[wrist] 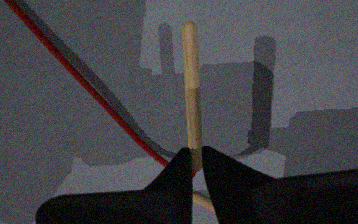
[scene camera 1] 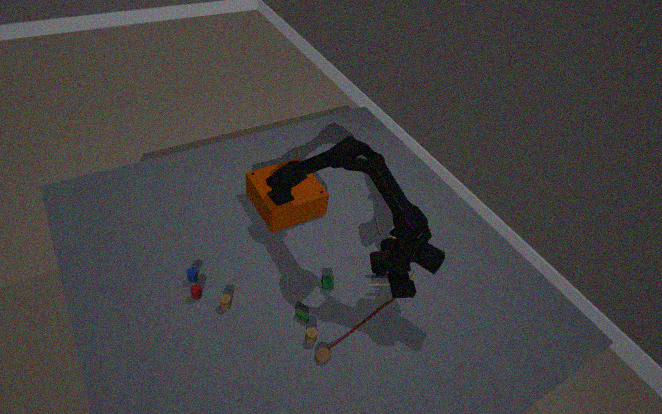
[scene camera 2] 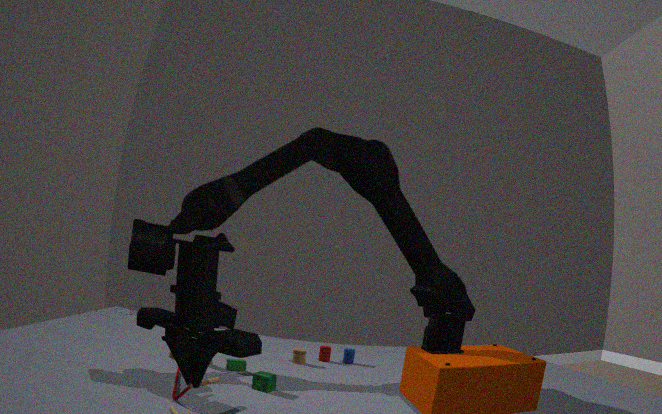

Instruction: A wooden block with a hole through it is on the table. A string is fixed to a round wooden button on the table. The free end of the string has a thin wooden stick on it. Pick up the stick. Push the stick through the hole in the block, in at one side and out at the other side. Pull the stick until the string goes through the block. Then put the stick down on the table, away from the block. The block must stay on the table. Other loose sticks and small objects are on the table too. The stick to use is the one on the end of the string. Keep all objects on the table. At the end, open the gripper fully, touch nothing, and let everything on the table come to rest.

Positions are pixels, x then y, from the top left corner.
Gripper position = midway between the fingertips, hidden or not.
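My gripper is visible in scene camera 1 [391,284], in scene camera 2 [193,386] and in the wrist view [195,154].
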